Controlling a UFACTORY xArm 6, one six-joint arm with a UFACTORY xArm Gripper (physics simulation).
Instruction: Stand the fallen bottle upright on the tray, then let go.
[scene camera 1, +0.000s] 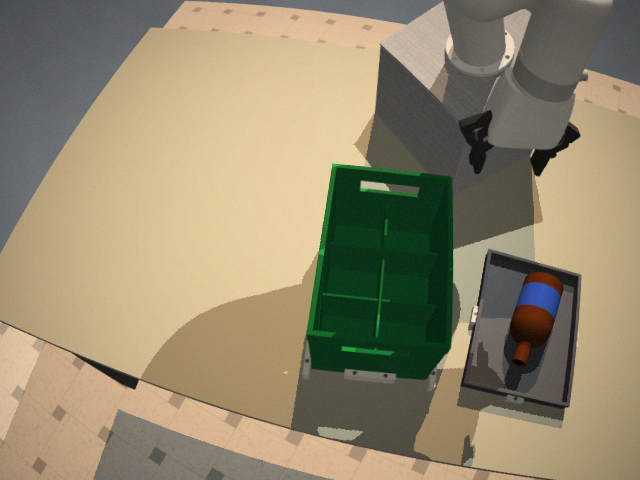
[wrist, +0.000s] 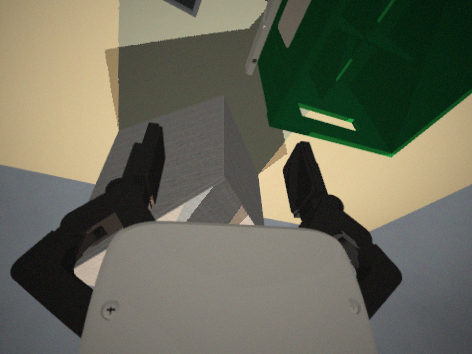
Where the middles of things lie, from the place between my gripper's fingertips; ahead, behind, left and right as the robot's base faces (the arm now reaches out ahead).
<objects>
The brown bottle (scene camera 1: 531, 325) lies 22 cm below my hand, 13 cm ahead of it and 12 cm to the left of it.
</objects>
